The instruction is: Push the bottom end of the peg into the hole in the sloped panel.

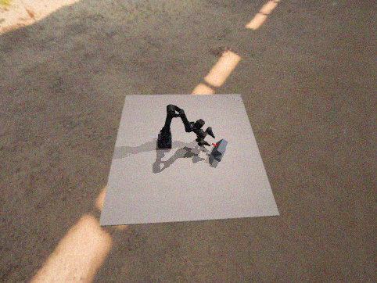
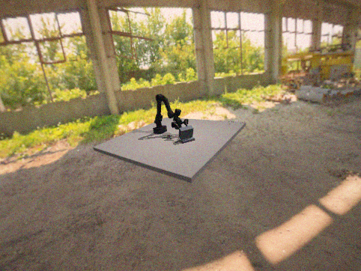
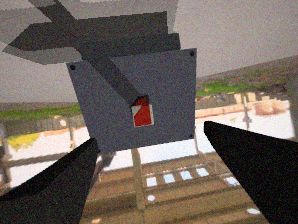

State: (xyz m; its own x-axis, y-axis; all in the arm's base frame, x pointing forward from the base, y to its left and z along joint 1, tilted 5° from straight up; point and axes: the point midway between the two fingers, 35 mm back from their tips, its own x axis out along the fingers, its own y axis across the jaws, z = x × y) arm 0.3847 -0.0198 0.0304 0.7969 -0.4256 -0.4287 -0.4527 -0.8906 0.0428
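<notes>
Right now the red peg is 10 mm ahead of my gripper tip, 10 mm to the right of it and 20 mm below it. From my gripper tip the other things lie so: sloped panel 60 mm ahead, 40 mm to the right, 30 mm below.
</notes>
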